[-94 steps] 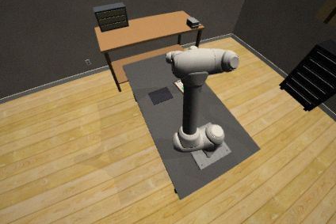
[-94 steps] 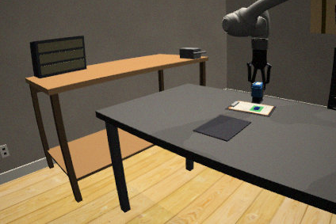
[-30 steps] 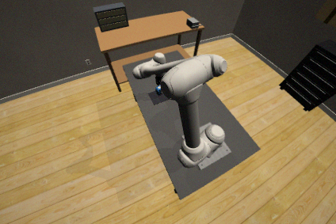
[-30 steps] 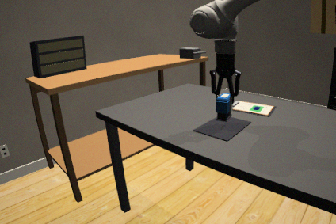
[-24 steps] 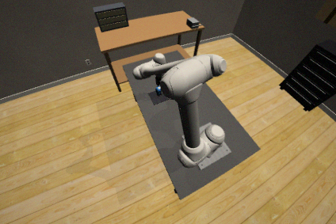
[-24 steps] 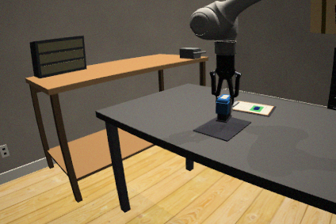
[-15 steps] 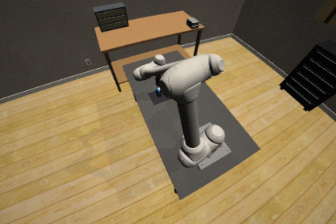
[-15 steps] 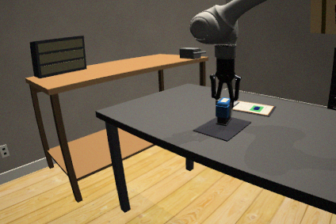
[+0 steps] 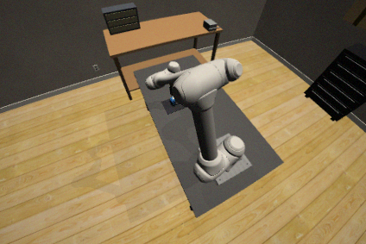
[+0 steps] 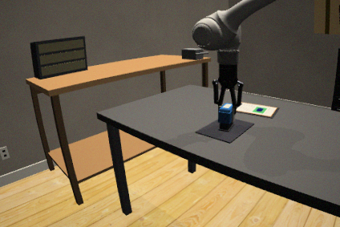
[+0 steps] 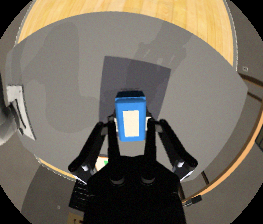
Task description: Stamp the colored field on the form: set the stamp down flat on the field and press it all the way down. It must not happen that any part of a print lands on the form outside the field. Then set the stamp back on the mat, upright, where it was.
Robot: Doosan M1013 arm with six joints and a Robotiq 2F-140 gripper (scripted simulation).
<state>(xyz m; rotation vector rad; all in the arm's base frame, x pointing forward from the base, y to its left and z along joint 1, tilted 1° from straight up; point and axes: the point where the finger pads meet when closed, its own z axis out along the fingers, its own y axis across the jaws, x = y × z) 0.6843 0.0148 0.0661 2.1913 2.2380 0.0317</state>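
My gripper is now 20 mm above the blue stamp. The rest, counted from my hand: dark mat (70 mm below); then form (310 mm to the right, 60 mm below, 50 mm behind).
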